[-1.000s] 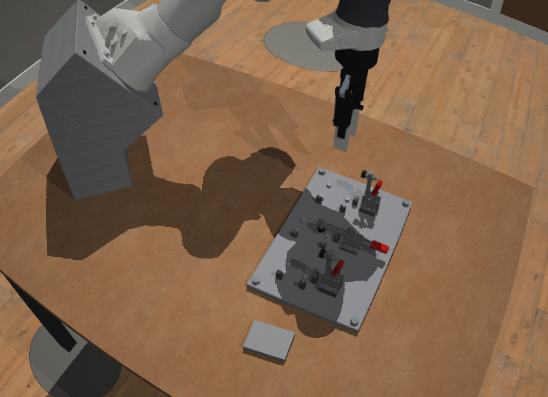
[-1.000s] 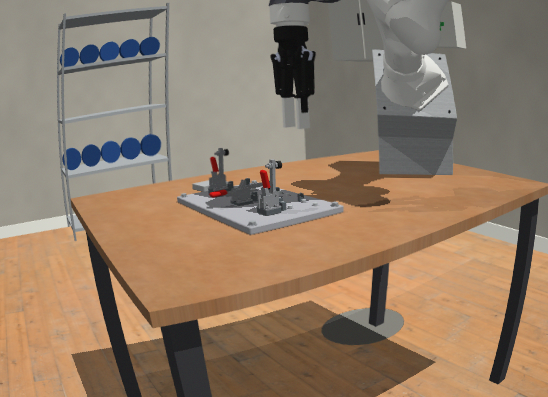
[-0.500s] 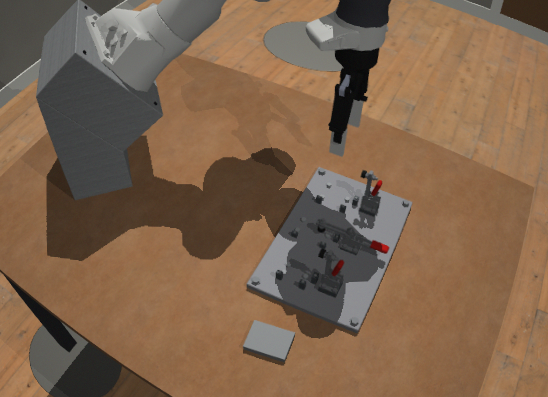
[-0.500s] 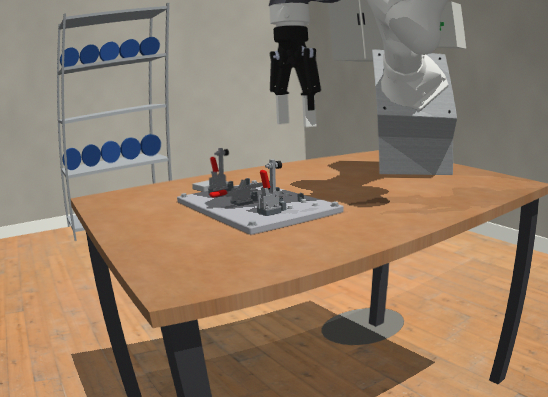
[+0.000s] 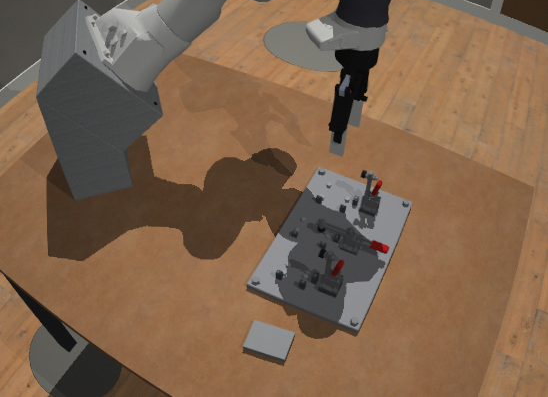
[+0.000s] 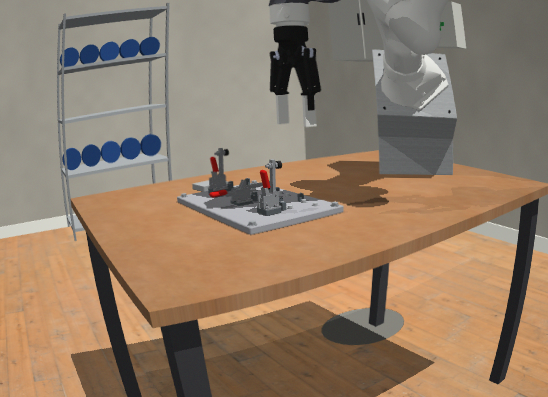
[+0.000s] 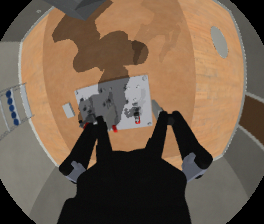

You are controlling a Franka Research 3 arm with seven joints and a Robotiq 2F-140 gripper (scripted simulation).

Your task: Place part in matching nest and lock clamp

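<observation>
Now: the flat grey block 180 mm ahead of my hand, 320 mm to the right of it and 210 mm below it. From my hand the other things lie so: toggle clamp (120 mm ahead, 60 mm to the right, 170 mm below); then grey fixture plate (90 mm ahead, 80 mm to the right, 210 mm below).
</observation>
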